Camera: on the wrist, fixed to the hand. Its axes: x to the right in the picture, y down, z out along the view.
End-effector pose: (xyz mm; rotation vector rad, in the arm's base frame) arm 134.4 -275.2 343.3 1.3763 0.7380 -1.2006
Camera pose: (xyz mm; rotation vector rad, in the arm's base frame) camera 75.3 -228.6 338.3 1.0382 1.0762 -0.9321
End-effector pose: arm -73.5 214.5 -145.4 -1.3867 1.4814 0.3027
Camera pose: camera -38.1 184.2 -86.2 -1.8462 1.5061 0.5601
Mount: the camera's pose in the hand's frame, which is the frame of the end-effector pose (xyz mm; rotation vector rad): -21.6 -65.3 -30.9 -0.4666 0.1113 -0.0704
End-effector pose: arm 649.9 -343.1 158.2 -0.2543 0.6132 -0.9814
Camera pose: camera 577.3 -358.4 171.7 -0.6404 0.9389 -0.9144
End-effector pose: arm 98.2 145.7 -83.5 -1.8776 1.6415 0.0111
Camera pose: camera 139.7 151.9 -20.8 -2.3173 1.7560 0.2876
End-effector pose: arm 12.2 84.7 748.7 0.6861 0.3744 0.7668
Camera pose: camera 14.0 47.9 682.9 0.1922 0.3034 0.7911
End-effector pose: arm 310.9 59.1 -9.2 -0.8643 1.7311 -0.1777
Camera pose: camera 315.3 16.3 52.7 -1.2745 1.8800 0.1423
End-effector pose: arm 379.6 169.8 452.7 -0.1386 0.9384 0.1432
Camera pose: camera 354.5 98.8 455.8 -0.6151 0.9972 0.2904
